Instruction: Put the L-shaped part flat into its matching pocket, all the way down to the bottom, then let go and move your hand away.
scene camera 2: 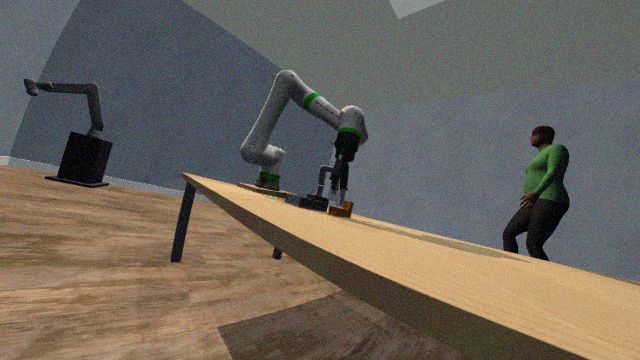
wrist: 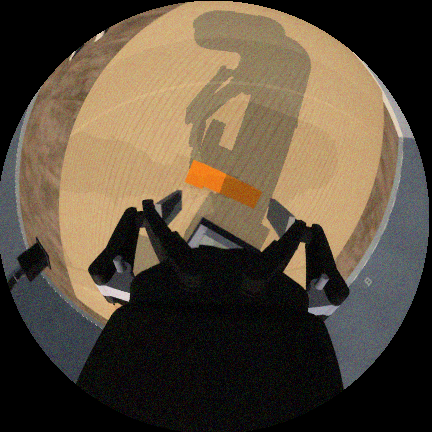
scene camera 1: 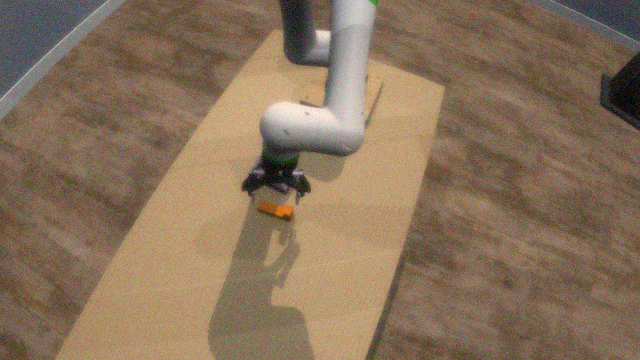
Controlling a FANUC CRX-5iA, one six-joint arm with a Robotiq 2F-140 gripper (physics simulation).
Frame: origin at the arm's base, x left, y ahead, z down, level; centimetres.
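Seen in the pictures: gripper, fingertip midpoint: [scene camera 2: 335,203] [wrist: 224,203] [scene camera 1: 275,200]; arm's base at its link origin: [scene camera 2: 267,188].
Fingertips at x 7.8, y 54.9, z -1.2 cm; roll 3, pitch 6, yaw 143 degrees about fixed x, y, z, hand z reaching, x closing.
Note:
Offsets run from my fingertips to a thing's middle. Level surfaces: height alone.
The orange L-shaped part {dy +2.1, dx +1.4, dz +1.2 cm} [scene camera 1: 275,210] [scene camera 2: 341,211] [wrist: 222,183] rests on the table, outside the pocket. In the scene camera 2 view it stands on edge, with its short leg pointing up at the right end. My gripper [scene camera 1: 275,199] [scene camera 2: 339,195] [wrist: 224,203] is open and empty, a little above the table. In the wrist view the part lies just beyond the gap between the fingertips, touched by neither. The dark grey tray {dy -8.4, dx -7.0, dz +2.4 cm} [scene camera 1: 281,188] [scene camera 2: 298,201] [wrist: 199,234] is beside the part, towards the robot's base; the gripper hides most of it, and the pocket's shape does not show.
The table {dz +4.2 cm} [scene camera 1: 350,240] [scene camera 2: 400,260] [wrist: 115,175] carries the robot's wooden mounting board [scene camera 1: 374,92] at its far end. The arm's shadow falls across the part. A person in green [scene camera 2: 547,175] is beyond the table. A second robot [scene camera 2: 84,159] is in the left background.

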